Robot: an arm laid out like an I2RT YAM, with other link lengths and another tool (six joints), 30 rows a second.
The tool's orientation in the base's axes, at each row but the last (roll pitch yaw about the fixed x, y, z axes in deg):
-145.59 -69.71 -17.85
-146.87 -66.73 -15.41
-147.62 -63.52 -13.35
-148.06 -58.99 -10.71
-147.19 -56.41 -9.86
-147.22 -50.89 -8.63
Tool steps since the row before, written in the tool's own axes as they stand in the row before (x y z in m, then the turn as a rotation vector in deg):
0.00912 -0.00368 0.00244 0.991 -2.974 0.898
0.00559 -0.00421 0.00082 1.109 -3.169 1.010
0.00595 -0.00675 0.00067 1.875 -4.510 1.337
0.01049 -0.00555 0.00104 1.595 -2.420 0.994
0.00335 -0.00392 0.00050 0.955 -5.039 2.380
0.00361 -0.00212 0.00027 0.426 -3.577 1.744
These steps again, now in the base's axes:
0.00430 0.00325 0.00858 0.396 2.983 1.255
0.00176 0.00364 0.00577 0.489 3.190 1.369
0.00133 0.00591 0.00669 0.738 4.475 2.252
0.00456 0.00449 0.01005 0.919 2.451 1.592
0.00104 0.00344 0.00373 0.867 5.457 1.199
0.00183 0.00167 0.00338 0.498 3.921 0.627

